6 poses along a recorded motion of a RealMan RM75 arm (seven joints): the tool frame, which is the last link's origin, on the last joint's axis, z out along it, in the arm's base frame.
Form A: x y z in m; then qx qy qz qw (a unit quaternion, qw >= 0).
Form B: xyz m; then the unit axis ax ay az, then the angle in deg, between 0 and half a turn. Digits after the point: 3 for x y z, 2 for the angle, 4 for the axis.
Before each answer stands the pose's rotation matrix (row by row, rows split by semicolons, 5 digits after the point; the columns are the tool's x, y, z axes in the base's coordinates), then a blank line. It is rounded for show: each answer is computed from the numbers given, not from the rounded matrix.
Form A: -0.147 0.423 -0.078 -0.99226 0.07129 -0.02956 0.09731
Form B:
0.98809 -0.13572 0.07254; -0.14723 -0.97090 0.18890; 0.04479 -0.19733 -0.97931

-0.147 0.423 -0.078 -0.9970 0.0716 -0.0297 168.83
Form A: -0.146 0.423 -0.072 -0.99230 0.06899 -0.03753 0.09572
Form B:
0.98766 -0.12973 0.08769; -0.14410 -0.97216 0.18479; 0.06128 -0.19515 -0.97886

-0.146 0.423 -0.072 -0.9969 0.0693 -0.0377 169.01
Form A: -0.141 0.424 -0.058 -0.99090 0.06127 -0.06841 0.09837
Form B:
0.98313 -0.10797 0.14763; -0.13488 -0.97314 0.18657; 0.12352 -0.20333 -0.97129

-0.141 0.424 -0.058 -0.9957 0.0616 -0.0687 168.71
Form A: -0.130 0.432 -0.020 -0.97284 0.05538 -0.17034 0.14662
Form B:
0.93583 -0.05780 0.34767; -0.15770 -0.95087 0.26641; 0.31519 -0.30414 -0.89897

-0.130 0.432 -0.020 -0.9835 0.0560 -0.1722 163.14
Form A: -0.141 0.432 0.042 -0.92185 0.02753 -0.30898 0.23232
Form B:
0.80755 0.09281 0.58245; -0.19432 -0.89054 0.41131; 0.55687 -0.44534 -0.70112

-0.141 0.432 0.042 -0.9478 0.0283 -0.3177 153.13
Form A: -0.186 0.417 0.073 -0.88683 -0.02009 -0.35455 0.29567
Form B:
0.74778 0.24529 0.61697; -0.17403 -0.82435 0.53867; 0.64073 -0.51017 -0.57375

-0.186 0.417 0.073 -0.9283 -0.0210 -0.3711 145.60
